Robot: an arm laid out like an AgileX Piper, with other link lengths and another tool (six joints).
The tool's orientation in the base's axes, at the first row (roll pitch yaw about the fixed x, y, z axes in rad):
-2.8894, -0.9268, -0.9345
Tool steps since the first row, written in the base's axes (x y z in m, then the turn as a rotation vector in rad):
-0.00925, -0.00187, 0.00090, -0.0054, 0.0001, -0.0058
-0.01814, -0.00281, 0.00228, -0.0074, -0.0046, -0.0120
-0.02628, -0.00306, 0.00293, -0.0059, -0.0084, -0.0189
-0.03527, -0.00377, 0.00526, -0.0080, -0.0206, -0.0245
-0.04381, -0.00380, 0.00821, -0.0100, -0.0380, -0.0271
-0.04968, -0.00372, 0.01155, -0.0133, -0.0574, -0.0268
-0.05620, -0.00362, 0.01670, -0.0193, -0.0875, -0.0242
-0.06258, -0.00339, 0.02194, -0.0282, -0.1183, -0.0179
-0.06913, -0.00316, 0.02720, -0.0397, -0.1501, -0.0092
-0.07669, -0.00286, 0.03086, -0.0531, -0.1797, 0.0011
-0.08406, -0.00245, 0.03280, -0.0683, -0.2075, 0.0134
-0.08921, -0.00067, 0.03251, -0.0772, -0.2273, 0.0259
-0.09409, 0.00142, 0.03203, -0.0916, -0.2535, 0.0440
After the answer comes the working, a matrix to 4 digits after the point.
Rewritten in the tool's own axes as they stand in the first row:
-0.00168, 0.00735, -0.00575, -0.0066, 0.0044, -0.0002
-0.00329, 0.01370, -0.01198, -0.0100, 0.0101, 0.0043
-0.00556, 0.01917, -0.01762, -0.0132, 0.0129, 0.0111
-0.00656, 0.02527, -0.02458, -0.0125, 0.0241, 0.0187
-0.00723, 0.03049, -0.03192, -0.0069, 0.0386, 0.0272
-0.00669, 0.03381, -0.03778, 0.0015, 0.0550, 0.0340
-0.00495, 0.03727, -0.04513, 0.0160, 0.0808, 0.0428
-0.00314, 0.04053, -0.05250, 0.0328, 0.1084, 0.0479
-0.00139, 0.04390, -0.06000, 0.0510, 0.1381, 0.0503
-0.00130, 0.04812, -0.06727, 0.0687, 0.1671, 0.0496
-0.00258, 0.05239, -0.07346, 0.0866, 0.1958, 0.0455
-0.00551, 0.05453, -0.07754, 0.1029, 0.2144, 0.0418
-0.00864, 0.05628, -0.08148, 0.1249, 0.2404, 0.0342

The tool's axes in the first row as the columns of a matrix, in the base's axes (rounded; the answer above uses it unrounded):
0.3568, -0.6603, 0.6609
-0.4829, -0.7359, -0.4746
0.7997, -0.1498, -0.5814

